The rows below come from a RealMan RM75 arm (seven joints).
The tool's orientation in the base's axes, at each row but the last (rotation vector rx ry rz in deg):
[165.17, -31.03, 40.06]
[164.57, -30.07, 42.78]
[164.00, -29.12, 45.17]
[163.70, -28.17, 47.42]
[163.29, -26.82, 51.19]
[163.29, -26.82, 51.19]
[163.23, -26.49, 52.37]
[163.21, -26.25, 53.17]
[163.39, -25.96, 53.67]
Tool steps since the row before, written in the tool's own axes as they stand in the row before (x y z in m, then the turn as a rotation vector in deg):
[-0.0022, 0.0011, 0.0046, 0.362, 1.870, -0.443]
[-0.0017, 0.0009, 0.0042, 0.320, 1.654, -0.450]
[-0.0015, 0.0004, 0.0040, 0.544, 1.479, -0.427]
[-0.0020, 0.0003, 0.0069, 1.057, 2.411, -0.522]
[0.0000, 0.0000, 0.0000, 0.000, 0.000, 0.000]
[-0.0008, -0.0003, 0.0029, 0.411, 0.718, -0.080]
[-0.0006, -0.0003, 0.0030, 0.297, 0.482, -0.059]
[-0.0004, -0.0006, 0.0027, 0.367, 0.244, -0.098]
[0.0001, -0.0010, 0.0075, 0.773, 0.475, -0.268]
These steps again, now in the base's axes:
[-0.0003, -0.0013, -0.0051, -0.580, -1.758, 0.630]
[0.0002, -0.0012, -0.0045, -0.539, -1.543, 0.608]
[0.0005, -0.0008, -0.0042, -0.286, -1.448, 0.698]
[0.0017, -0.0012, -0.0069, -0.243, -2.444, 1.083]
[0.0000, 0.0000, 0.0000, 0.000, 0.000, 0.000]
[0.0010, -0.0001, -0.0028, 0.043, -0.768, 0.316]
[0.0013, -0.0002, -0.0028, 0.042, -0.520, 0.229]
[0.0014, 0.0001, -0.0024, 0.150, -0.304, 0.299]
[0.0046, -0.0005, -0.0060, 0.293, -0.591, 0.678]

